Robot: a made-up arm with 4 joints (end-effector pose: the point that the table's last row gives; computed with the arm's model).
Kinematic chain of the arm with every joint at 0, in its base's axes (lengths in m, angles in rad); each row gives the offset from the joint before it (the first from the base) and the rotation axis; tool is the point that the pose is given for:
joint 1: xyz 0 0 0.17 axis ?
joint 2: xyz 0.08 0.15 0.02 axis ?
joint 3: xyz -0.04 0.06 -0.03 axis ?
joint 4: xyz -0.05 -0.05 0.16 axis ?
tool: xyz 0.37 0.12 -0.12
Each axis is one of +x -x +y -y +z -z.
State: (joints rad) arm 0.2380 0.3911 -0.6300 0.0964
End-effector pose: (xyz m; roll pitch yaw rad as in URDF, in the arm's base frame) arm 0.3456 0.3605 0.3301 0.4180 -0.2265 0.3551
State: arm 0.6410 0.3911 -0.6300 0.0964
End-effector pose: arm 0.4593 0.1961 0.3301 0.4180 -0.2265 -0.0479
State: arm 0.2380 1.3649 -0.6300 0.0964
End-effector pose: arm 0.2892 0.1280 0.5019 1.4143 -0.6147 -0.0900
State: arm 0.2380 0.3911 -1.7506 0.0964
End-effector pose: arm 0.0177 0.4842 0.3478 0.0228 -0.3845 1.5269
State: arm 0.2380 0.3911 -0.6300 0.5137
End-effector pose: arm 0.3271 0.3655 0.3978 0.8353 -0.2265 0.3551
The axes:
joint 1: -z
joint 2: +x
joint 3: -z
joint 4: +x

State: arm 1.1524 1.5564 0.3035 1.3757
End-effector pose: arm 0.0840 -0.3704 0.2444 2.9314 0.3035 -1.1569
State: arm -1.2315 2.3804 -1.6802 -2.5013
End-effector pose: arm 0.3072 0.1266 0.3553 0.7439 -0.7555 -0.4899
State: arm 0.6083 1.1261 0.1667 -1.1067
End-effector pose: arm 0.3560 -0.0809 0.0907 0.0140 0.1504 -0.6806
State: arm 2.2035 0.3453 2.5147 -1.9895
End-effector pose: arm 0.3351 0.1776 0.2690 -2.2730 0.1999 1.5364
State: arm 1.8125 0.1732 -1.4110 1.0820
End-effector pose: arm 0.4970 -0.1020 0.4348 1.1098 -0.1710 -0.4039
